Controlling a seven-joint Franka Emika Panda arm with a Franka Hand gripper.
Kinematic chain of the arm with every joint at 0, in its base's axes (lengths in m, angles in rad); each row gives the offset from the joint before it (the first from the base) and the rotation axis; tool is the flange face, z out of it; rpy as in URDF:
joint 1: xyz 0 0 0.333 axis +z
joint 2: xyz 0 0 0 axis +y
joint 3: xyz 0 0 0.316 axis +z
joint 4: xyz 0.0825 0 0 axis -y
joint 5: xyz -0.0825 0 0.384 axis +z
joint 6: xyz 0 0 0 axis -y
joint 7: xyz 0.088 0 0 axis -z
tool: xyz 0 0 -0.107 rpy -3.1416 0 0
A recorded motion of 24 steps. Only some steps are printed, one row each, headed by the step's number.
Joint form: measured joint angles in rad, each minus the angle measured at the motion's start. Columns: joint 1, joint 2, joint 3, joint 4, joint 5, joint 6, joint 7.
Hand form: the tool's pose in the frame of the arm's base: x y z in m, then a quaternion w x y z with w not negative. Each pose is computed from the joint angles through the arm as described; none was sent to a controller.
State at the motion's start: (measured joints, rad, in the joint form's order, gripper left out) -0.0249 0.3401 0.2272 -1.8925 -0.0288 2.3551 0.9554
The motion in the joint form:
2: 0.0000 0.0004 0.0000 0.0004 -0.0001 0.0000 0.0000
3: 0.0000 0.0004 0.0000 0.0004 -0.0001 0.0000 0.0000
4: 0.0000 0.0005 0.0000 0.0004 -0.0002 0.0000 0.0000
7: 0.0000 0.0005 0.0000 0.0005 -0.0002 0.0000 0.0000
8: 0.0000 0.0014 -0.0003 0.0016 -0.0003 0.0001 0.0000
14: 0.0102 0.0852 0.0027 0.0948 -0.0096 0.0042 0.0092
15: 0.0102 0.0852 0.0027 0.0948 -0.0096 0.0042 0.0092
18: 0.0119 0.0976 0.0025 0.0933 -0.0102 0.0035 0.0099
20: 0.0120 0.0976 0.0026 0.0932 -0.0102 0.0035 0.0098
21: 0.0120 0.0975 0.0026 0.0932 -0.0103 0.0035 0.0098
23: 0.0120 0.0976 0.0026 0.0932 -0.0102 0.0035 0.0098
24: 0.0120 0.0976 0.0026 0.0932 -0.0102 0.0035 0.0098
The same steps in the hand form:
2: 0.6261 0.1191 0.3421 0.05795 -0.92788 0.36609 -0.04065
3: 0.6261 0.1191 0.3421 0.05795 -0.92788 0.36609 -0.04065
4: 0.6261 0.1191 0.3420 0.05790 -0.92790 0.36607 -0.04062
7: 0.6261 0.1191 0.3421 0.05793 -0.92789 0.36607 -0.04067
8: 0.6264 0.1189 0.3420 0.05801 -0.92783 0.36620 -0.04080
14: 0.6500 0.1282 0.3318 0.06745 -0.92733 0.36551 -0.04374
15: 0.6500 0.1282 0.3318 0.06745 -0.92733 0.36551 -0.04374
18: 0.6493 0.1292 0.3230 0.06449 -0.92790 0.36534 -0.03711
20: 0.6493 0.1293 0.3230 0.06449 -0.92795 0.36520 -0.03705
21: 0.6493 0.1293 0.3230 0.06447 -0.92796 0.36517 -0.03712
23: 0.6493 0.1293 0.3230 0.06449 -0.92795 0.36520 -0.03705
24: 0.6493 0.1293 0.3230 0.06449 -0.92795 0.36520 -0.03705

